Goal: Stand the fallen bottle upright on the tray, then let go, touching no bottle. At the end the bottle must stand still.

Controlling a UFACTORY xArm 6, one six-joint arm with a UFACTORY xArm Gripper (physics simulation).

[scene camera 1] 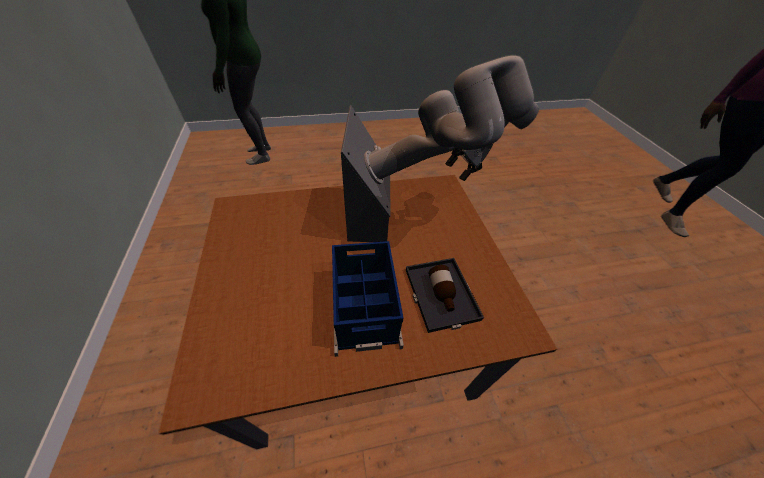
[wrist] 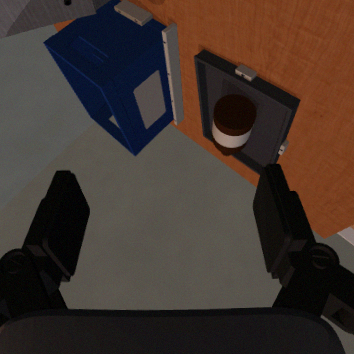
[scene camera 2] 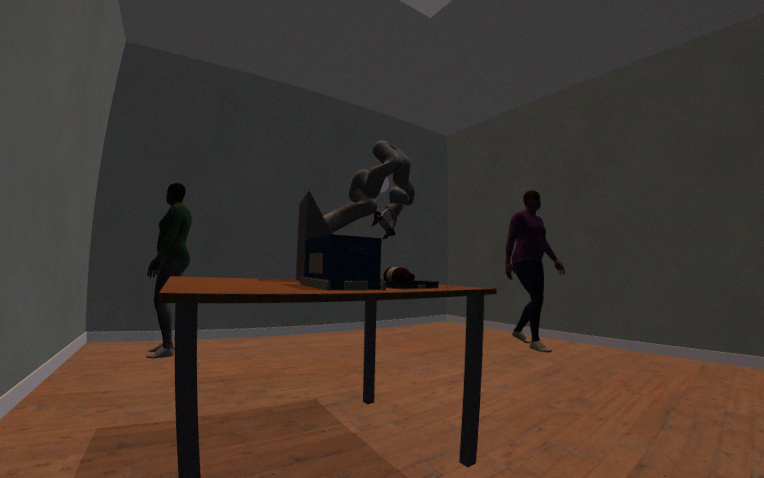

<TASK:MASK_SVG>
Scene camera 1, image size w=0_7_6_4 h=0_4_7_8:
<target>brown bottle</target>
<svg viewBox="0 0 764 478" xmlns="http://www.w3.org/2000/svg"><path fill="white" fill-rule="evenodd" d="M437 265L428 272L435 297L439 301L444 302L446 310L451 312L455 310L453 299L456 296L456 288L448 266Z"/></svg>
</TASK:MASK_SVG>
